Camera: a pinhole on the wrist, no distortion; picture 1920 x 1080 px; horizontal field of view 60.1 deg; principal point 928.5 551.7 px. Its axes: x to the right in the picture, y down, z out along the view. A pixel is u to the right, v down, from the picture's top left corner.
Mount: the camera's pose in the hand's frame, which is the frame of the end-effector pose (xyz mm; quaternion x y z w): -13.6 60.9 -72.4 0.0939 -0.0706 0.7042 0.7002
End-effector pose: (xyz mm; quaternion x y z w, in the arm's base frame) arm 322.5 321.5 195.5 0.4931 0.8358 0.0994 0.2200
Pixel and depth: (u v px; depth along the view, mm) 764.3 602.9 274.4
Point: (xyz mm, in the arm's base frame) 393.0 286.5 21.4
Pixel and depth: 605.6 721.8 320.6
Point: 384.7 242.5 -22.9
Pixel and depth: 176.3 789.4 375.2
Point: 314.3 166.6 -88.4
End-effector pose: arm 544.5 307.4 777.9 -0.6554 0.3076 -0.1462 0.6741
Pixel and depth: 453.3 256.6 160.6
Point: 608.2 350.5 790.0
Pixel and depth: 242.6 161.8 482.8
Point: 894.6 489.4 972.4
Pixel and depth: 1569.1 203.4 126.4
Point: 578.2 353.3 693.8
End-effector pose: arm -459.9 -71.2 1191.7 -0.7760 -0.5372 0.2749 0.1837
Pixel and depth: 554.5 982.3 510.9
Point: -870.6 -135.2 1006.0
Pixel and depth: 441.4 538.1 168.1
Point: -530.3 -68.9 1146.0
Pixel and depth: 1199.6 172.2 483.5
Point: -666.7 20.5 827.8
